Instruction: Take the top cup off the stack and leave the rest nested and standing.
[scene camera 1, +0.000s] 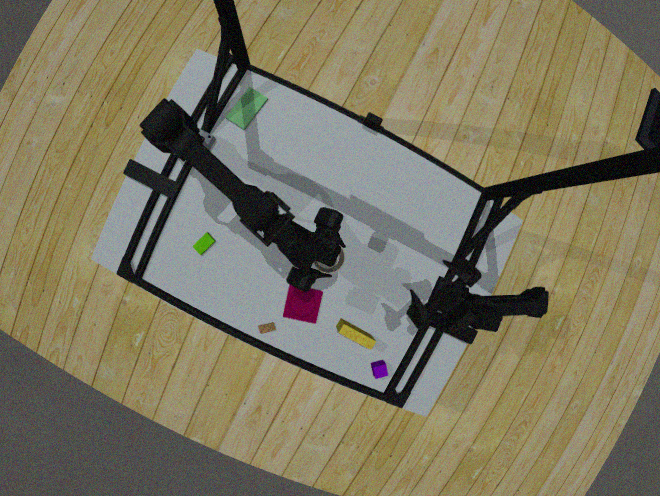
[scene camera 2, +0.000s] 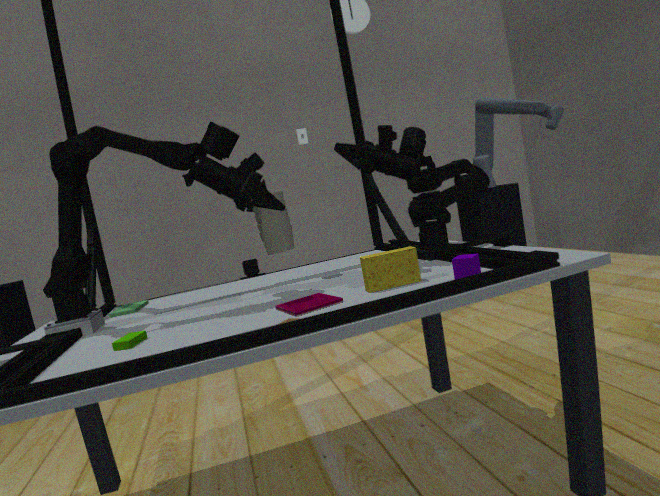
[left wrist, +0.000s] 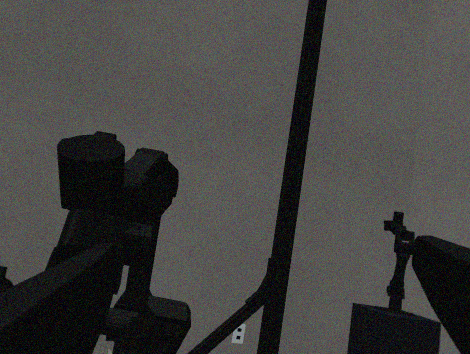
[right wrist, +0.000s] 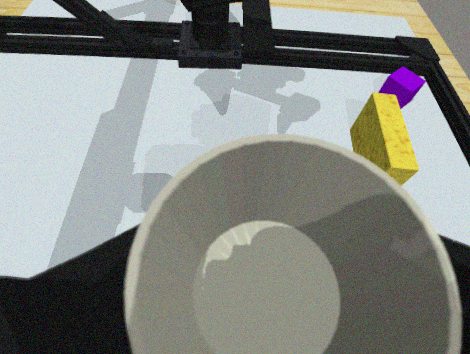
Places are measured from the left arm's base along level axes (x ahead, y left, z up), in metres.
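Where they show: left gripper, fingertip midpoint: (scene camera 1: 427, 276) (scene camera 2: 334, 146) (left wrist: 265, 253); right gripper, fingertip midpoint: (scene camera 1: 337, 261) (scene camera 2: 282, 210) (right wrist: 265, 220); left arm's base, origin of the base link: (scene camera 2: 435, 247) (right wrist: 210, 37); right arm's base, origin of the base link: (scene camera 2: 73, 317).
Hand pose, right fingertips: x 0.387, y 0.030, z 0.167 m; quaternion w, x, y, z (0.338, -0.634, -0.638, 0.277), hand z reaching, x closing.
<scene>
Things, the pixels of their top centre, and the offset from my right fingertips. "spot": a spot on its surface instead. Level surfaces: height alone.
- grey-beige cup, middle of its top: (right wrist: 300, 258) (scene camera 1: 329, 257) 0.026 m ahead, 0.001 m right, 0.042 m up
- white table, its level: 0.188 m down
- magenta flat square, surface spot: (scene camera 2: 308, 302) (scene camera 1: 301, 306) spot: 0.018 m ahead, 0.166 m left, 0.180 m down
- yellow sponge block, middle of its top: (right wrist: 394, 127) (scene camera 2: 387, 252) (scene camera 1: 357, 337) 0.157 m back, 0.177 m left, 0.118 m down
- purple cube, middle of its top: (right wrist: 407, 78) (scene camera 2: 465, 256) (scene camera 1: 380, 371) 0.279 m back, 0.258 m left, 0.148 m down
- small brown tile, middle of its top: (scene camera 1: 266, 328) 0.086 m ahead, 0.269 m left, 0.180 m down
- green block, middle of its top: (scene camera 2: 129, 336) (scene camera 1: 203, 243) 0.352 m ahead, 0.114 m left, 0.173 m down
- pale green tile, middle of its top: (scene camera 2: 129, 306) (scene camera 1: 246, 107) 0.409 m ahead, 0.305 m right, 0.178 m down
My right gripper (scene camera 1: 322, 264) (scene camera 2: 270, 207) is shut on the rim of a grey-beige cup (scene camera 1: 336, 266) (scene camera 2: 275, 230) (right wrist: 255, 189). It holds the cup high in the air over the middle of the white table (scene camera 1: 377, 172), tilted a little. The right wrist view looks down into the cup to its round bottom. I cannot tell whether other cups are nested around it. My left gripper (scene camera 1: 416, 306) (scene camera 2: 341, 148) is open and empty, raised at the right end of the table.
A magenta flat square (scene camera 1: 303, 304) (scene camera 2: 308, 302) lies below the cup. A yellow sponge block (scene camera 1: 356, 334) (scene camera 2: 390, 268) (right wrist: 382, 135), a purple cube (scene camera 1: 379, 368) (scene camera 2: 466, 265) (right wrist: 400, 84), a small brown tile (scene camera 1: 267, 327), a green block (scene camera 1: 204, 243) (scene camera 2: 129, 340) and a pale green tile (scene camera 1: 246, 107) are also there.
</scene>
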